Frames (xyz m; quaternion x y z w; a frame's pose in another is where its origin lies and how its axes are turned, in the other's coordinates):
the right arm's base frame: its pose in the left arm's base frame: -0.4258 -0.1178 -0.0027 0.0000 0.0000 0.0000 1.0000
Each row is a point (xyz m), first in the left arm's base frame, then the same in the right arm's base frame.
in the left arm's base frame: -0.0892 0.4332 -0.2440
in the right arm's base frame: 0.3366 0.5510 -0.2413
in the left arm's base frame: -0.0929 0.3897 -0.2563
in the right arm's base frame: 0.3329 0.5075 -0.2536
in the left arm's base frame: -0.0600 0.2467 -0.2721
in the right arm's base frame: 0.3658 0.3645 -0.2694
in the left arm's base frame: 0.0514 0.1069 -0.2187
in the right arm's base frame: 0.4772 0.2247 -0.2160
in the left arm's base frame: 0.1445 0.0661 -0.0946
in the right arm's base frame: 0.5703 0.1839 -0.0919
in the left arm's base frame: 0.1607 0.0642 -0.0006
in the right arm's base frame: 0.5865 0.1820 0.0021
